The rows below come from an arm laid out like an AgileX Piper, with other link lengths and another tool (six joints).
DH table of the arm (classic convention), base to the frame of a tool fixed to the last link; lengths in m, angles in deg. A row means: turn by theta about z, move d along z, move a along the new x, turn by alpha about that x. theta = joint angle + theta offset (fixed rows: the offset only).
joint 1: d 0.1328  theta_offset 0  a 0  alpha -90
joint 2: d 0  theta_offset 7.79  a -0.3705  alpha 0
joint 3: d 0  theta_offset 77.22  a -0.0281  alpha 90
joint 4: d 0.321  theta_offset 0  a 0  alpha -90
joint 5: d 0  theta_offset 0  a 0  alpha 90
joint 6: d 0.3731  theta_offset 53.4  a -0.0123  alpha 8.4
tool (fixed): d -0.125  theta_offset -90  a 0  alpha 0
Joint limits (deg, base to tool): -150..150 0..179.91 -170..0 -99.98..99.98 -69.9..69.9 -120..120
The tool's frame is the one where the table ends.
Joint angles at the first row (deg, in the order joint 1, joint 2, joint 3, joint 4, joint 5, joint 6):
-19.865 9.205 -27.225 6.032 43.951 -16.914
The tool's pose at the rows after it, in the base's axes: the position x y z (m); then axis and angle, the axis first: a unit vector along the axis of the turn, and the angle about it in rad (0 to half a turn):
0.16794 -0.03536 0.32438 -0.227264 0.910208 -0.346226 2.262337
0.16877 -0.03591 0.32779 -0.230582 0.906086 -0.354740 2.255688
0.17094 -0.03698 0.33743 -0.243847 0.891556 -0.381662 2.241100
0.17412 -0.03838 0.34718 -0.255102 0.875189 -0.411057 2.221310
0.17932 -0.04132 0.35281 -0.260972 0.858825 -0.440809 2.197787
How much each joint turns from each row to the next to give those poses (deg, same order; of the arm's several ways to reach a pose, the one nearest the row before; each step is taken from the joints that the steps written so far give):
-0.002 0.000 0.000 -0.042 -0.052 -0.003
0.004 0.001 0.000 -0.074 -0.836 -0.669
-0.001 -0.002 0.000 -0.139 -2.357 -2.544
-0.005 0.001 0.409 0.009 -3.247 -2.594
0.007 0.000 1.511 -0.013 -4.654 -2.154

